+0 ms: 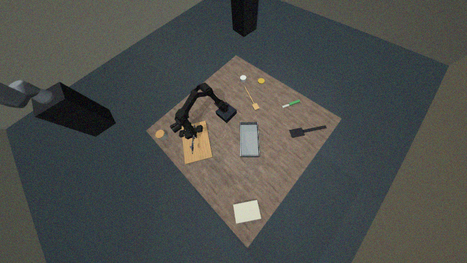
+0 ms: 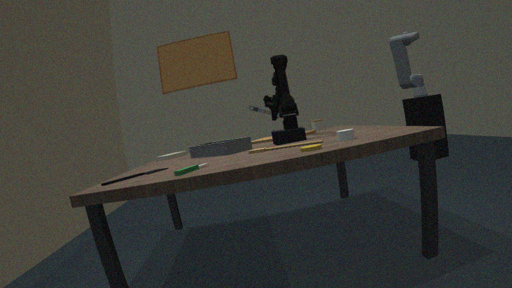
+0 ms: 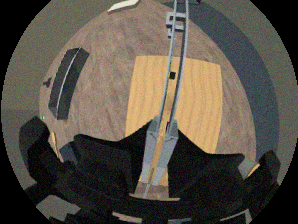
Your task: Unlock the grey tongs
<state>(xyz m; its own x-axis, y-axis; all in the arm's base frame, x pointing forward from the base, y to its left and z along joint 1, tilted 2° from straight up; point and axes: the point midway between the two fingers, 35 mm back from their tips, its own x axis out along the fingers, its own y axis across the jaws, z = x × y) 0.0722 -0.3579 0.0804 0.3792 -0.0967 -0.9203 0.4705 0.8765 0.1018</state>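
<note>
The wooden board is 3 cm behind my gripper tip, 2 cm to the right of it and 11 cm below it. Round my gripper tip: roasting tin 28 cm ahead, 35 cm to the left, 8 cm below; then white pad 67 cm ahead, 4 cm to the right, 10 cm below; then jar 28 cm behind, 23 cm to the right, 8 cm below.
</note>
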